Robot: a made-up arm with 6 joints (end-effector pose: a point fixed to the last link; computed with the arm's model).
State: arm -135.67 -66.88 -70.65 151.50 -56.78 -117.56
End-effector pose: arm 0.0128 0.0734 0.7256 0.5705 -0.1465 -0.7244 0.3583
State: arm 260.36 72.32 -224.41 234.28 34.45 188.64
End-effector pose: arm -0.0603 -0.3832 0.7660 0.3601 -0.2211 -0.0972 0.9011
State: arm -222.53 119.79 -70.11 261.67 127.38 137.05
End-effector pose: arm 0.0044 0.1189 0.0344 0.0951 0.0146 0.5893 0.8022
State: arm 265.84 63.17 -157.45 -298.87 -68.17 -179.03
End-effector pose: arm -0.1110 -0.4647 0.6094 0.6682 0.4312 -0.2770 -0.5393
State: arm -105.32 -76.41 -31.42 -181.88 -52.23 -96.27
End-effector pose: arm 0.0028 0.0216 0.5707 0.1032 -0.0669 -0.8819 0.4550
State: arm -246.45 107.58 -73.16 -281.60 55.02 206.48
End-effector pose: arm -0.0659 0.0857 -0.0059 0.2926 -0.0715 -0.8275 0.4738
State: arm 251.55 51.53 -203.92 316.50 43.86 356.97
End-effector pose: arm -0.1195 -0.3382 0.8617 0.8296 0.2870 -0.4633 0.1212
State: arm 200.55 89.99 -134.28 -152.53 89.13 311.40
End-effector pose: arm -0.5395 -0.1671 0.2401 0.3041 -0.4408 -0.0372 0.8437
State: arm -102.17 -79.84 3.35 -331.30 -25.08 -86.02
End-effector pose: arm -0.0457 -0.0257 0.5769 0.7564 0.5751 -0.3071 0.0536
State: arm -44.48 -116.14 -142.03 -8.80 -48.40 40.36
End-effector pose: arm -0.3725 0.3854 0.2539 0.0902 -0.6708 0.5862 0.4453
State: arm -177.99 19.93 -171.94 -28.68 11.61 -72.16
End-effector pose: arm -0.2124 -0.0271 0.9837 0.6052 0.2260 -0.2405 -0.7245
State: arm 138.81 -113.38 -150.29 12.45 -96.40 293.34
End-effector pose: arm 0.3530 -0.2902 0.2608 0.0867 -0.2309 0.9670 0.0639
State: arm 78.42 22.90 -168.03 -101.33 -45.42 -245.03
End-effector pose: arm -0.0339 0.2792 0.8758 0.6958 -0.1010 -0.4918 -0.5136
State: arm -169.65 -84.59 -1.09 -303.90 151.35 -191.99
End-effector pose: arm 0.0831 -0.0558 0.4891 0.4200 0.6840 0.3639 0.4726
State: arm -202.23 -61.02 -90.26 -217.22 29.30 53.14
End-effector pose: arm 0.0931 -0.0289 0.9050 0.0165 -0.0908 -0.1254 0.9878
